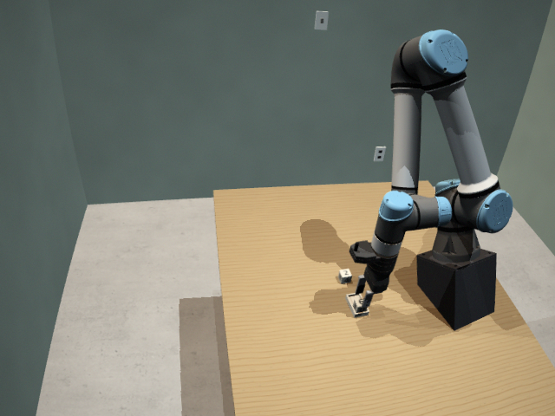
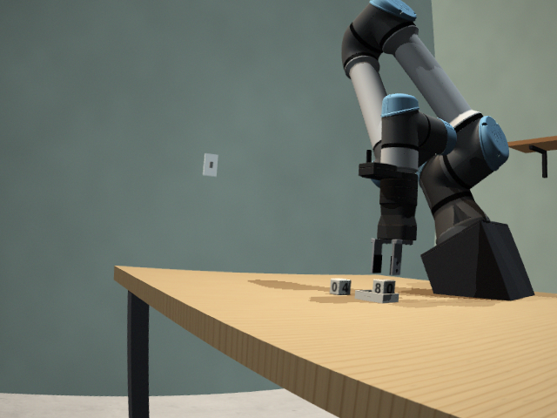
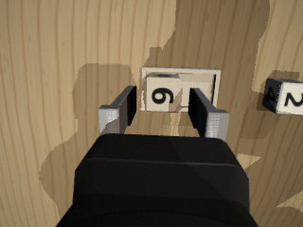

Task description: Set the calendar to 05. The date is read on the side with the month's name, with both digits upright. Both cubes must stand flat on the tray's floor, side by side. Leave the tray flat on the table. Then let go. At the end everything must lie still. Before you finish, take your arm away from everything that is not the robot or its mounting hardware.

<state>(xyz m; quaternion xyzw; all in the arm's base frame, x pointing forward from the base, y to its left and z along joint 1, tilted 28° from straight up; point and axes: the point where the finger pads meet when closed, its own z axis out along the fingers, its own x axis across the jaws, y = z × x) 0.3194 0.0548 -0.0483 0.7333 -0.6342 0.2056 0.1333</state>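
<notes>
The small calendar tray lies 2 cm to the right of my hand and 6 cm below it.
</notes>
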